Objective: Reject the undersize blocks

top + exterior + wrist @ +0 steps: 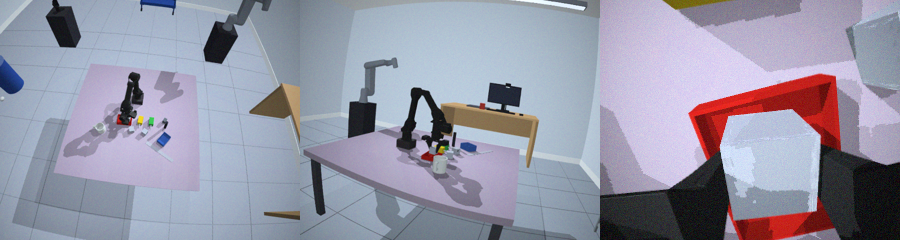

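The steel block lies 1 cm above my gripper tip. From my gripper tip the other things lie so: red reject tray 3 cm to the right, 2 cm below, 1 cm ahead; yellow gauge 12 cm to the left, 3 cm ahead, 1 cm below; green GO gauge 23 cm to the left, 3 cm ahead, 1 cm below.
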